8 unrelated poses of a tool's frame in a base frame.
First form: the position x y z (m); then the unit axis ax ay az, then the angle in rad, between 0 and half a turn.
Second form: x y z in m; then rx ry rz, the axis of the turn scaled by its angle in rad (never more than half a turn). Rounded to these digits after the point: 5 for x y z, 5 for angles.
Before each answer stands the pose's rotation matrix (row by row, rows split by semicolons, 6 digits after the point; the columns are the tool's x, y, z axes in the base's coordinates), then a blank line. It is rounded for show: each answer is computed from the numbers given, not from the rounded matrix.
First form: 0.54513 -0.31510 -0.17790 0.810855 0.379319 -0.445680 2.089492
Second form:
0.487686 0.847110 -0.211110; 0.072993 -0.280535 -0.957064; -0.869962 0.451337 -0.198646

0.54513 -0.31510 -0.17790 1.69428 0.79258 -0.93125
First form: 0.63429 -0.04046 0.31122 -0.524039 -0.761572 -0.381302 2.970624
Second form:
-0.440190 0.857242 0.267149; 0.727495 0.166107 0.665703; 0.526293 0.487386 -0.696758

0.63429 -0.04046 0.31122 -1.55672 -2.26234 -1.13270
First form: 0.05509 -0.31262 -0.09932 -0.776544 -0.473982 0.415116 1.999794
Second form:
0.437893 0.143669 -0.887474; 0.898668 -0.097852 0.427575; -0.025411 -0.984776 -0.171960

0.05509 -0.31262 -0.09932 -1.55293 -0.94787 0.83015
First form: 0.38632 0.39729 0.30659 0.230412 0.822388 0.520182 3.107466
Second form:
-0.893269 0.361117 0.267702; 0.396614 0.352831 0.847471; 0.211582 0.863195 -0.458397

0.38632 0.39729 0.30659 0.71600 2.55554 1.61645
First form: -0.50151 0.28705 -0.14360 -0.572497 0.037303 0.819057 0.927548
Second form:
0.730965 -0.663917 -0.157810; 0.646824 0.600355 0.470312; -0.217506 -0.445857 0.868276

-0.50151 0.28705 -0.14360 -0.53102 0.03460 0.75972
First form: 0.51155 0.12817 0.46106 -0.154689 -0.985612 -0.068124 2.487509
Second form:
-0.750687 0.314908 -0.580777; 0.232010 0.948757 0.214547; 0.618579 0.026312 -0.785282

0.51155 0.12817 0.46106 -0.38479 -2.45172 -0.16946
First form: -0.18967 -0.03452 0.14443 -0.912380 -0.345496 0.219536 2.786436
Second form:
0.675330 0.534434 -0.508242; 0.687115 -0.706307 0.170304; -0.267958 -0.464232 -0.844208

-0.18967 -0.03452 0.14443 -2.54229 -0.96270 0.61172
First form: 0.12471 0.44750 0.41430 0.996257 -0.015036 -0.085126 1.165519
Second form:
0.995474 0.069157 -0.065188; -0.087304 0.394411 -0.914778; -0.037552 0.916328 0.398663

0.12471 0.44750 0.41430 1.16116 -0.01752 -0.09922
